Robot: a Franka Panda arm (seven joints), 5 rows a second.
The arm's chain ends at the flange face. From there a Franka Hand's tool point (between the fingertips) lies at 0.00 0.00 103.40 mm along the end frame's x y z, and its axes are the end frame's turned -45 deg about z.
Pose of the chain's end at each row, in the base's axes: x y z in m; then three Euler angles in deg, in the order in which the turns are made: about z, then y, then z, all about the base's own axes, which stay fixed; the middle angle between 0 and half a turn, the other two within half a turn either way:
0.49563 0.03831 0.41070 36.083 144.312 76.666
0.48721 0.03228 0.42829 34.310 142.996 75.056
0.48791 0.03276 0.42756 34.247 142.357 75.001
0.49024 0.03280 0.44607 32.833 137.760 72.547
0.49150 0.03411 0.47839 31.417 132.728 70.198
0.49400 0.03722 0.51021 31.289 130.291 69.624
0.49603 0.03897 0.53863 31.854 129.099 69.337
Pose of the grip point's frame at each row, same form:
0.50954 0.09700 0.32672 -8.917 144.312 76.666
0.50326 0.09241 0.34572 -10.690 142.996 75.056
0.50425 0.09376 0.34568 -10.753 142.357 75.001
0.51109 0.09911 0.36952 -12.167 137.760 72.547
0.51723 0.10557 0.40823 -13.583 132.728 70.198
0.52146 0.11116 0.44334 -13.711 130.291 69.624
0.52435 0.11405 0.47342 -13.146 129.099 69.337

